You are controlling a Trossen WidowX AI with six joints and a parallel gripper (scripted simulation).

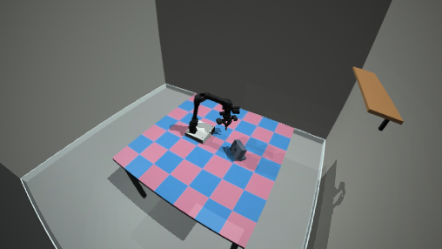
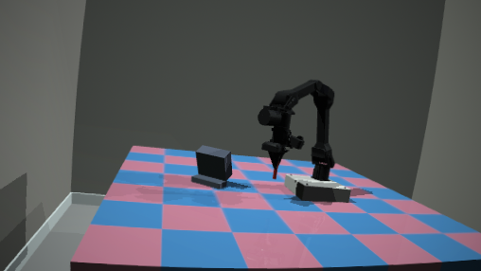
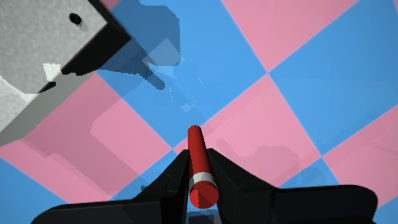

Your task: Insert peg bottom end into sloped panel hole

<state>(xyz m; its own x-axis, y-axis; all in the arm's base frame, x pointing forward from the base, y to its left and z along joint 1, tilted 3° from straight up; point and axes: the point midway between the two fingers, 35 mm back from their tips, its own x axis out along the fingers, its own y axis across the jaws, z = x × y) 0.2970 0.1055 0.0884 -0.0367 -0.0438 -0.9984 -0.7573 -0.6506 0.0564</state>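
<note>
The sloped panel lies 17 cm ahead of my gripper tip, 20 cm to the right of it and 4 cm below it. Also, from my gripper tip: red peg 2 cm above.
</note>
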